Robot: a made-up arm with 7 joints. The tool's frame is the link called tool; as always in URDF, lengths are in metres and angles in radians. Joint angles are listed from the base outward. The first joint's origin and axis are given. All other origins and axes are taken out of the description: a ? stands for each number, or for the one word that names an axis. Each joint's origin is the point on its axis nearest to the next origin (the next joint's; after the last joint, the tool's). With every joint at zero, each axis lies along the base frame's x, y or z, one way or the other. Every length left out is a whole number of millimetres.
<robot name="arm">
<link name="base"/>
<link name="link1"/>
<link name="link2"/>
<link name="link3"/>
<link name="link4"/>
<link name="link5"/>
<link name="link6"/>
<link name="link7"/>
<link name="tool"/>
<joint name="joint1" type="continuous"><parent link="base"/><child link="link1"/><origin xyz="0 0 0.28"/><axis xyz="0 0 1"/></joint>
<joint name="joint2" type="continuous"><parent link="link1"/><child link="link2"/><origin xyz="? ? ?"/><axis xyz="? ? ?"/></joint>
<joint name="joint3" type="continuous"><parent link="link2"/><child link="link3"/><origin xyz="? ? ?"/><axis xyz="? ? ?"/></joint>
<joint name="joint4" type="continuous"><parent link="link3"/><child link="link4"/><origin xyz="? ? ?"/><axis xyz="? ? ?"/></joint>
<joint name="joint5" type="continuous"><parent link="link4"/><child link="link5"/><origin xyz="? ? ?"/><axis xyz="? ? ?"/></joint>
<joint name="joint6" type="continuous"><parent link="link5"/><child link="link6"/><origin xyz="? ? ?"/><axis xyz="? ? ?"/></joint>
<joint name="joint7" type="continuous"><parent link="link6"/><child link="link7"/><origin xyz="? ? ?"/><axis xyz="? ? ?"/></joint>
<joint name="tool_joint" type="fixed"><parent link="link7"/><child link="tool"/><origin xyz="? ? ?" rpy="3.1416 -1.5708 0"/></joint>
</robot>
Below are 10 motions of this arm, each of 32 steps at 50 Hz.
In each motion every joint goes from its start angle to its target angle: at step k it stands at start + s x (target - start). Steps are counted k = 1, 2, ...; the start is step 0. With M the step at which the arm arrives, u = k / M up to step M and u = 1 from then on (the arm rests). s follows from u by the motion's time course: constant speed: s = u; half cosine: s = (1 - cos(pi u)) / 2; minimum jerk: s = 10 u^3 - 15 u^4 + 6 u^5.
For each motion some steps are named. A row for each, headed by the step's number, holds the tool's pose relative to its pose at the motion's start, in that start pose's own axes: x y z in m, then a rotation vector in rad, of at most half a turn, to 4 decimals.
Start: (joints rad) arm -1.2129 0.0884 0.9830 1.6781 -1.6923 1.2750 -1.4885
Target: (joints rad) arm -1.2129 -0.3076 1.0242 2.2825 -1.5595 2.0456 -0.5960
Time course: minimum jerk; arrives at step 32
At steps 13, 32:
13: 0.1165 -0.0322 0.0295 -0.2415 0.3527 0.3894
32: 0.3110 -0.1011 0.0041 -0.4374 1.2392 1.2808

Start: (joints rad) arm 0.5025 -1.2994 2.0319 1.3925 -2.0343 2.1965 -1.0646
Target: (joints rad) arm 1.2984 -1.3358 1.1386 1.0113 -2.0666 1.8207 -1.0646
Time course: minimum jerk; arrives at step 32
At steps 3, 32:
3: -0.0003 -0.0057 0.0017 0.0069 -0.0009 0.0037
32: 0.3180 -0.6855 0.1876 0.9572 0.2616 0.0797

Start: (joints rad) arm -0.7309 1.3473 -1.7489 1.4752 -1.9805 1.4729 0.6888
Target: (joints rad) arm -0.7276 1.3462 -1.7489 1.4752 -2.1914 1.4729 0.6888
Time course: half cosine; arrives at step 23
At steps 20, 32:
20: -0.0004 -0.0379 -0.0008 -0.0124 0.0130 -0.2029
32: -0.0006 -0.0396 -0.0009 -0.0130 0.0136 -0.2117

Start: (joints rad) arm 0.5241 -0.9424 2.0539 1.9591 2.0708 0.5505 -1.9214
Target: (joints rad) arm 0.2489 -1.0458 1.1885 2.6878 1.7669 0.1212 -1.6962
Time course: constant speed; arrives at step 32
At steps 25, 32:
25: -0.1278 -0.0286 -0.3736 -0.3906 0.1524 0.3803
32: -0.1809 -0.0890 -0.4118 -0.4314 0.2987 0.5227

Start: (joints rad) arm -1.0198 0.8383 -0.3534 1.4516 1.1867 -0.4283 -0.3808
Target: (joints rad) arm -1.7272 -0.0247 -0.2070 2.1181 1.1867 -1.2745 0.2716
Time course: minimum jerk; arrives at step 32
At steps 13, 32:
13: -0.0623 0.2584 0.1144 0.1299 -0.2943 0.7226
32: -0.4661 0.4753 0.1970 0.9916 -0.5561 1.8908

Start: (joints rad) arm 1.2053 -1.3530 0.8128 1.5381 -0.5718 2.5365 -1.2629
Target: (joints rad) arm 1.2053 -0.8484 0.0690 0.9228 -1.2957 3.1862 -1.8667
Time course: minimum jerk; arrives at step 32
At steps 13, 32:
13: 0.0280 0.1812 -0.0010 -0.2833 0.2071 -0.7164
32: 0.2495 0.5147 -0.0950 -0.6620 0.7894 -2.1216

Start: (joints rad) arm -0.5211 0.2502 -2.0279 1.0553 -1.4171 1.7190 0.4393
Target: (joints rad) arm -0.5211 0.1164 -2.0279 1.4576 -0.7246 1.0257 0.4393
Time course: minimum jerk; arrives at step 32
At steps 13, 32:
13: -0.0264 -0.0289 0.0327 -0.0052 -0.2626 0.1958
32: -0.1384 -0.1219 0.0654 0.0585 -0.9125 0.5097

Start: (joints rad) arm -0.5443 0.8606 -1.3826 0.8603 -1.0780 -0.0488 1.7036
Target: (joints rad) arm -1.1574 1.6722 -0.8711 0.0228 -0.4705 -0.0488 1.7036
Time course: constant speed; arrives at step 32
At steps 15, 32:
15: 0.5996 0.3150 0.1297 0.2306 -0.5921 0.6791
32: 0.8850 1.0521 0.3802 0.8885 -1.1296 1.4215

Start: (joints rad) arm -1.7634 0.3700 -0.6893 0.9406 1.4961 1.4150 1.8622
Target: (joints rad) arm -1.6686 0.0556 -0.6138 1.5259 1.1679 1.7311 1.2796
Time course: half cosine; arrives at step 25
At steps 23, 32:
23: 0.4313 0.0757 -0.0926 -0.1192 0.7834 -0.9531
32: 0.4365 0.0769 -0.0958 -0.1274 0.7940 -0.9697

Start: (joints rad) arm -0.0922 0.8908 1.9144 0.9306 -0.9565 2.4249 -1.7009
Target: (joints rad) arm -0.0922 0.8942 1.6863 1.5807 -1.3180 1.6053 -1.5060
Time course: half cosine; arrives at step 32
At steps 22, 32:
22: 0.2315 -0.1672 -0.0436 0.9720 0.5714 0.0266
32: 0.2997 -0.2094 -0.0989 1.2387 0.7120 -0.0166

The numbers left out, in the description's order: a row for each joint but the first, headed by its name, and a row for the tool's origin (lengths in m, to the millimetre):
joint2: xyz 0 -0.07 0, axis 0 -1 0
joint3: xyz 0 0 0.57, axis 0 0 1
joint4: xyz 0.03 0.07 0, axis 0 1 0
joint5: xyz -0.02 0 0.48, axis 0 0 1
joint6: xyz 0 -0.12 0, axis 0 -1 0
joint7: xyz 0.02 0 0.13, axis 1 0 0
tool: xyz 0 0 0

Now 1 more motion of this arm.
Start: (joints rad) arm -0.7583 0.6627 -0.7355 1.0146 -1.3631 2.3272 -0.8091
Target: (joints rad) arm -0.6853 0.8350 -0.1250 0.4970 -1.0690 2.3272 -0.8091
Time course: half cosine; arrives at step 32
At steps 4, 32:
4: -0.0043 0.0154 -0.0039 -0.0402 -0.0088 0.0084
32: -0.1512 0.2966 -0.2878 -1.0636 -0.2725 0.2950

